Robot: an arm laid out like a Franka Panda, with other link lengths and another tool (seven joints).
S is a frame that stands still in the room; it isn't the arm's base.
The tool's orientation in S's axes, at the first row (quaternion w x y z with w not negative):
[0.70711, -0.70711, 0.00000, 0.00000]
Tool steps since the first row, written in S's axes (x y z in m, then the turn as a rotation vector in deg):
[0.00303, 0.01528, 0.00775, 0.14, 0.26, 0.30]
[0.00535, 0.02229, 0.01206, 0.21, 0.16, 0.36]
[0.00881, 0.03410, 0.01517, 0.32, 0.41, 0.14]
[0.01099, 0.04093, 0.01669, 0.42, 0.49, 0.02]
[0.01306, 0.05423, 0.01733, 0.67, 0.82, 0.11]
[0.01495, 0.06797, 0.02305, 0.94, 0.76, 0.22]
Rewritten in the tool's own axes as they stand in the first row. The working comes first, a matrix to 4 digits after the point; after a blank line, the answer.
The tool's axes in the first row as the columns of a matrix, in S's axes (used below as rounded here):
[1.0000, 0.0000, 0.0000]
[0.0000, 0.0000, 1.0000]
[0.0000, -1.0000, 0.0000]

[0.00303, -0.00775, 0.01528, 0.14, -0.30, 0.26]
[0.00535, -0.01206, 0.02229, 0.21, -0.36, 0.16]
[0.00881, -0.01517, 0.03410, 0.32, -0.14, 0.41]
[0.01099, -0.01669, 0.04093, 0.42, -0.02, 0.49]
[0.01306, -0.01733, 0.05423, 0.67, -0.11, 0.82]
[0.01495, -0.02305, 0.06797, 0.94, -0.22, 0.76]

